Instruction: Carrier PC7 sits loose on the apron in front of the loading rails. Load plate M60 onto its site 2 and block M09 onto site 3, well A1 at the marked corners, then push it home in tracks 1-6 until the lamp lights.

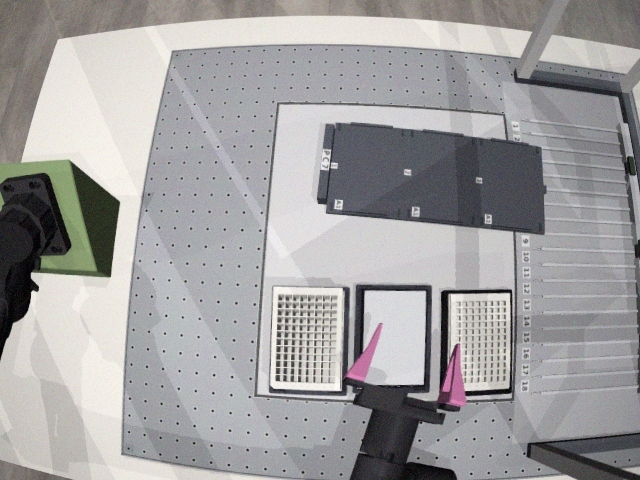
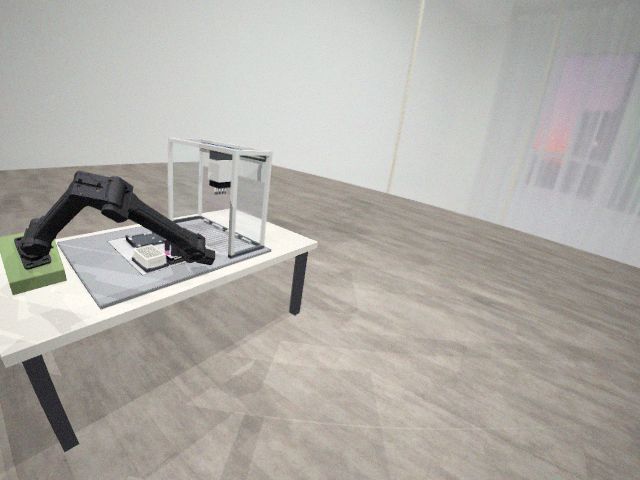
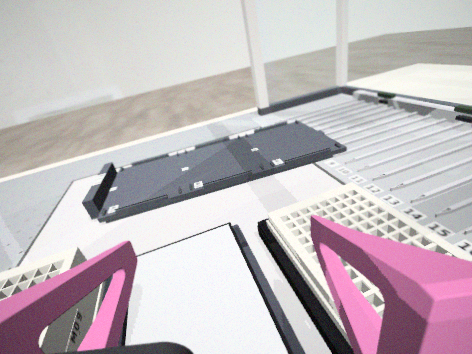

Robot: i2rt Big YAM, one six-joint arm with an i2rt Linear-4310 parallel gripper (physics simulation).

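Places are measured from the arm's base along level axes (x ahead, y left, z up), in millimetres.
Where they show: gripper, fingertip midpoint: (image 1: 420, 334) (image 3: 221, 238); arm's base, link origin: (image 1: 37, 213) (image 2: 33, 251).
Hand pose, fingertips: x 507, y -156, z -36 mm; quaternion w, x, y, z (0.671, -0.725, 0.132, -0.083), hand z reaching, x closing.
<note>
Each offset is from my fingertips to the top centre of the thing. "spot": to the spot under its first point.
Carrier PC7 @(dx +48, dy +218, dz -36 mm) (image 1: 439, 180) (image 2: 144, 239) (image 3: 220, 165) lies dark and slightly askew on the apron (image 1: 361, 258), its right end over the near ends of the loading rails @(spot: dx +268, dy +61, dz -63 mm) (image 1: 589, 281) (image 3: 400, 150). Sites 1, 2 and 3 are bare; their A1 labels are along the edge facing the labware. Deep-grid block M09 @(dx -134, dy +0, dz -13 mm) (image 1: 307, 338) (image 2: 149, 255) (image 3: 37, 275) stands at the left of the labware row. White-topped plate M60 @(dx -27, dy +0, dz -40 mm) (image 1: 403, 335) (image 3: 190, 300) sits in the middle in a dark holder. My gripper (image 1: 419, 334) (image 3: 221, 238) is open and empty above M60, its pink fingers spread past the plate's sides.
A second white grid plate @(dx +86, dy -12, dz -40 mm) (image 1: 480, 335) (image 3: 360, 200) stands in a black holder right of M60, under my right finger. Posts of the glass-sided frame (image 2: 233, 206) (image 3: 256, 65) rise around the rails. A green part @(spot: dx +368, dy +235, dz -45 mm) (image 1: 630, 165) sits at the rails' far end.
</note>
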